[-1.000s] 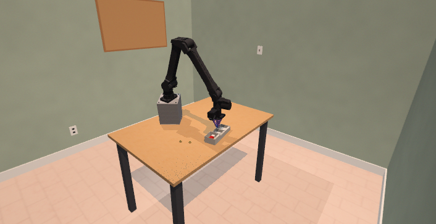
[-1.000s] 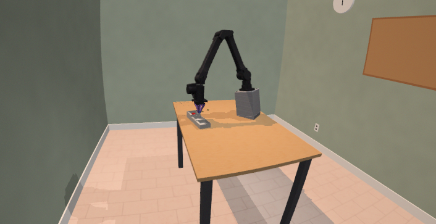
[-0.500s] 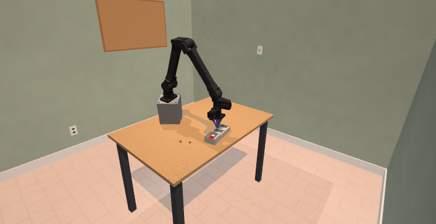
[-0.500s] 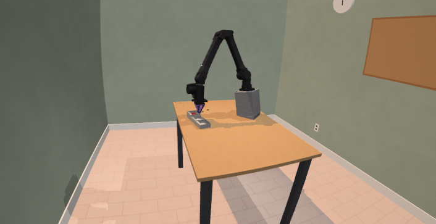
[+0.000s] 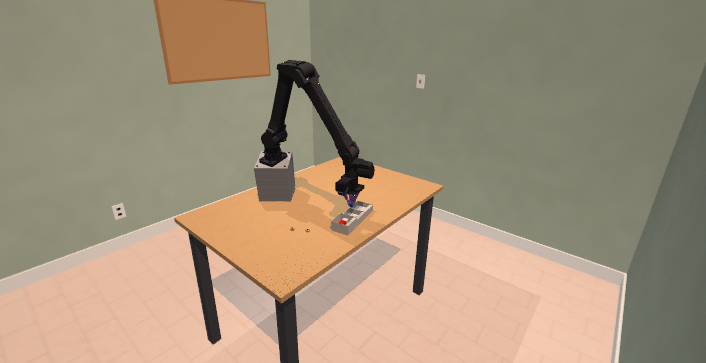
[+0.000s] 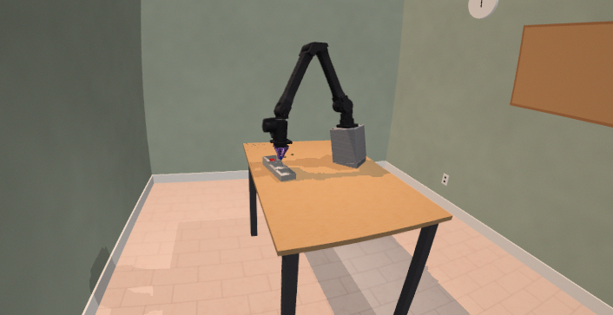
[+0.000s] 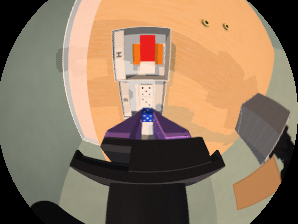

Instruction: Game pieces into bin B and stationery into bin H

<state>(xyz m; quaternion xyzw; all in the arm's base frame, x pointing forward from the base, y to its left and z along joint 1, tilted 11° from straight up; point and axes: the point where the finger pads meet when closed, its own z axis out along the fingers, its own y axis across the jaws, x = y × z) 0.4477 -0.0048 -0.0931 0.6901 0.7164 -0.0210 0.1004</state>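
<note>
Right now my hand is right at the blue piece. The rest, counted from my hand: red piece (8 cm to the right, 5 cm below); then white domino (7 cm below); then grey bin row (1 cm ahead, 6 cm below).
</note>
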